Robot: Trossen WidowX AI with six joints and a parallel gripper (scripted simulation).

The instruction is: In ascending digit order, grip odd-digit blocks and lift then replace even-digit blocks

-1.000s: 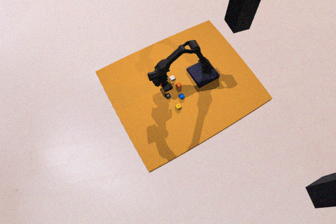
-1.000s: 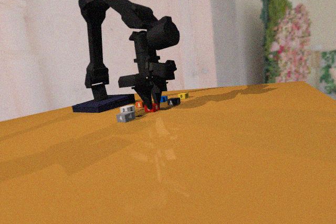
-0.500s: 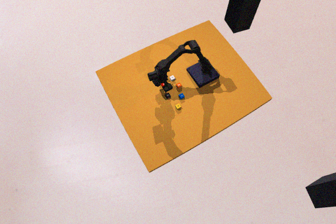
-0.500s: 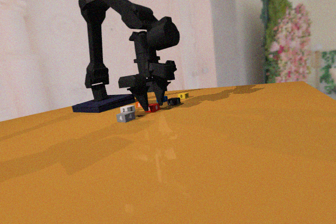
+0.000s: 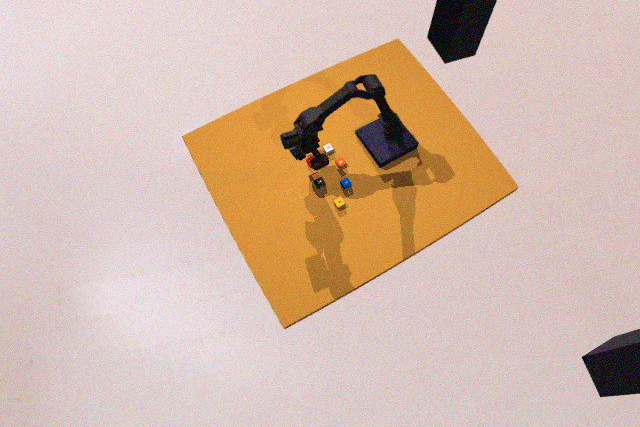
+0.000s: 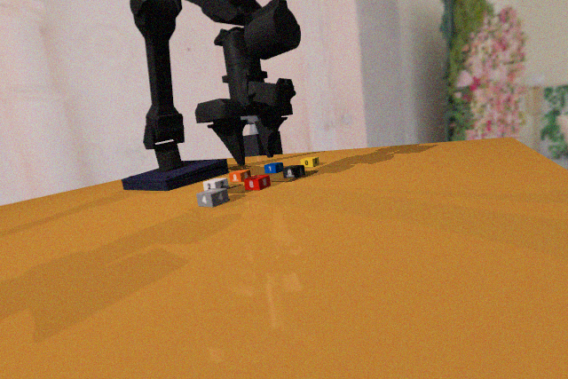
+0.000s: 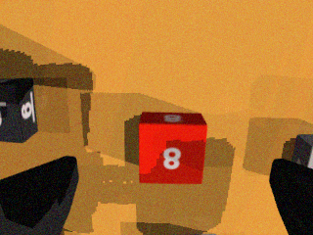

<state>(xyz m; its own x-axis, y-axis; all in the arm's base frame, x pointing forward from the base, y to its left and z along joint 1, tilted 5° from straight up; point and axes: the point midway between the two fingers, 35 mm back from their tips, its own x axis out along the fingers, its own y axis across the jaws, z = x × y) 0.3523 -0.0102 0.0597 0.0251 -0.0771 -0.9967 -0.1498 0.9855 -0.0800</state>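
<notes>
The red block is 10 mm behind my gripper tip and 40 mm below it. The rest, counted from my gripper tip: black block (100 mm to the left, 40 mm below); then white block (90 mm behind, 30 mm to the right, 40 mm below); then grey block (10 mm behind, 90 mm to the right, 40 mm below).
</notes>
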